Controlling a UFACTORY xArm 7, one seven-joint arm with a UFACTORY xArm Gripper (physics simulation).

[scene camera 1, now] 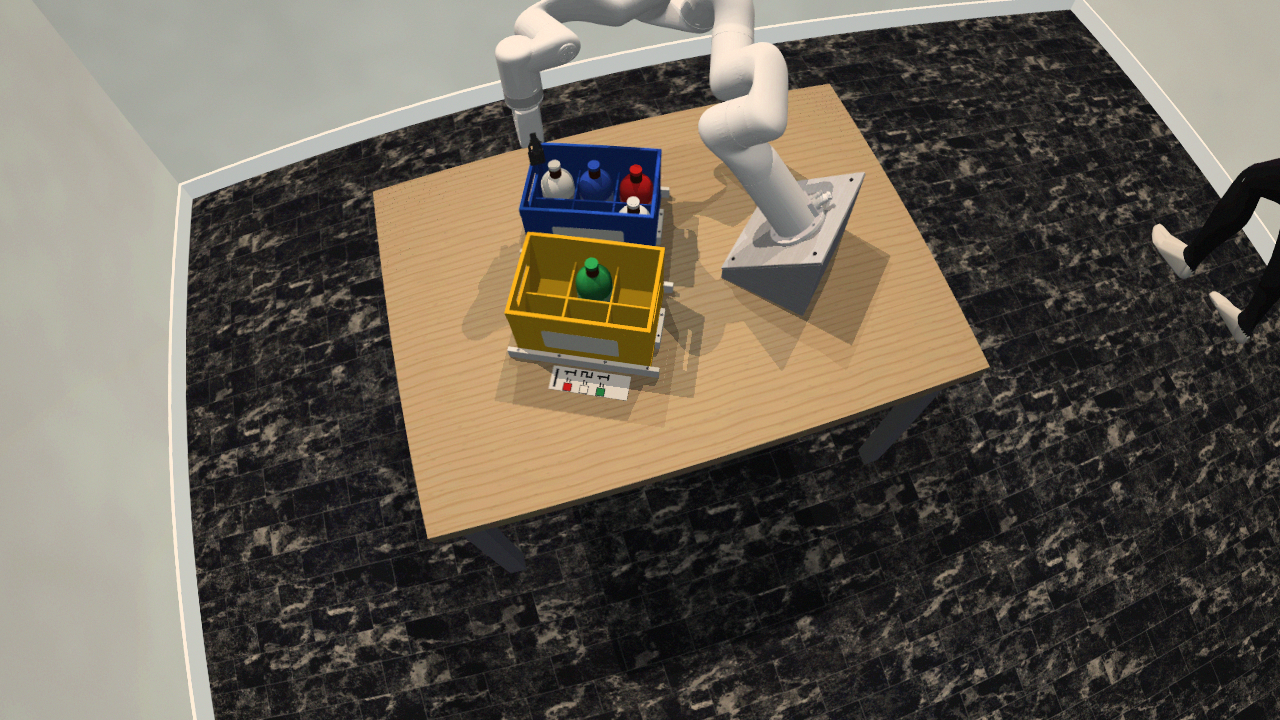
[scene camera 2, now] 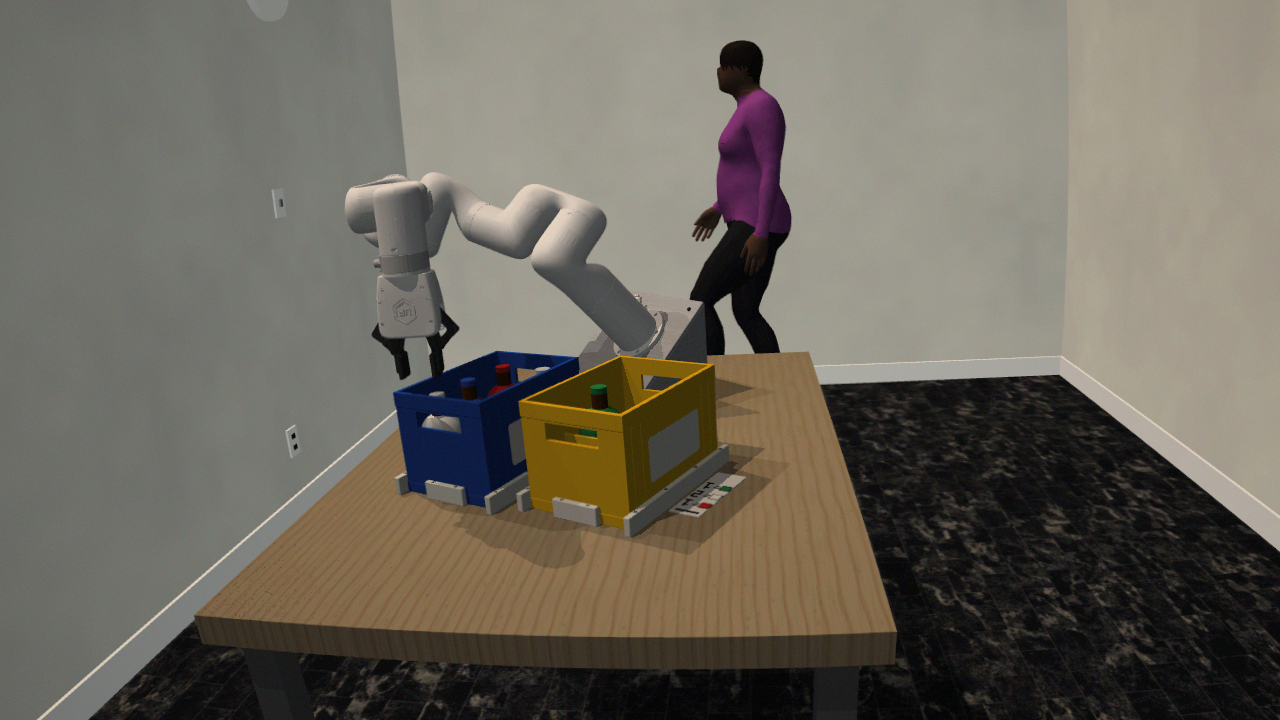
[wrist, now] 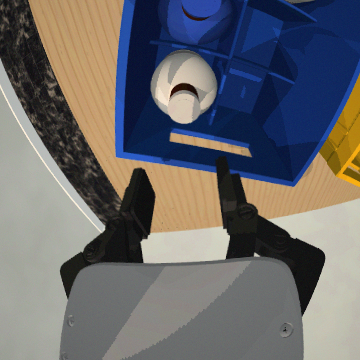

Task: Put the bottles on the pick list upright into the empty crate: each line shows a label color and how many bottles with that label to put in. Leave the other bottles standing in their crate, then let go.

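Places are measured from the arm's base along level axes (x ahead, y left, z up), in metres.
Pixels of known places: gripper, fingertip midpoint: (scene camera 1: 535, 153) (scene camera 2: 421, 376) (wrist: 182, 176); arm's base, origin of the base link: (scene camera 1: 798, 224) (scene camera 2: 640, 336).
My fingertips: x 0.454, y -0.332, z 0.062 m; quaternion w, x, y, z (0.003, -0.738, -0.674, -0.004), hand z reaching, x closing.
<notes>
Ahead of a thing's pixels: the offset from my fingertips to its middle. Level surfaces: height alone.
The pick list @(0.051 m ahead, 0.445 m left, 0.202 m down) (scene camera 1: 588, 383) (scene camera 2: 709, 496) shows red 1, white 2, green 1. The blue crate @(0.093 m back, 0.088 m left, 0.115 m down) (scene camera 1: 586, 212) (scene camera 2: 443, 461) (wrist: 120, 100) holds a white bottle @(0.034 m back, 0.011 m left, 0.117 m down) (scene camera 1: 556, 186) (scene camera 2: 441, 421) (wrist: 183, 75), a blue bottle @(0.111 m back, 0.045 m left, 0.117 m down) (scene camera 1: 594, 183) (scene camera 2: 469, 387) (wrist: 197, 25), a red bottle @(0.190 m back, 0.092 m left, 0.117 m down) (scene camera 1: 635, 187) (scene camera 2: 502, 377) and a second white bottle @(0.153 m back, 0.171 m left, 0.117 m down) (scene camera 1: 633, 206), all upright. A green bottle @(0.024 m back, 0.280 m left, 0.117 m down) (scene camera 1: 592, 281) (scene camera 2: 598, 398) stands in the yellow crate @(0.000 m ahead, 0.318 m left, 0.115 m down) (scene camera 1: 581, 317) (scene camera 2: 577, 470) (wrist: 345, 142), in a middle compartment nearer the blue crate. My gripper (scene camera 1: 535, 152) (scene camera 2: 418, 372) (wrist: 182, 176) is open and empty, above the blue crate's outer end, near the first white bottle.
Grey rails (scene camera 1: 586, 361) (scene camera 2: 575, 511) edge the crates on the wooden table @(0.203 m down) (scene camera 1: 760, 394) (scene camera 2: 554, 608). The arm's wedge base (scene camera 1: 827, 214) stands to the right of the crates in the first scene view. A person (scene camera 2: 751, 161) stands behind the table in the second.
</notes>
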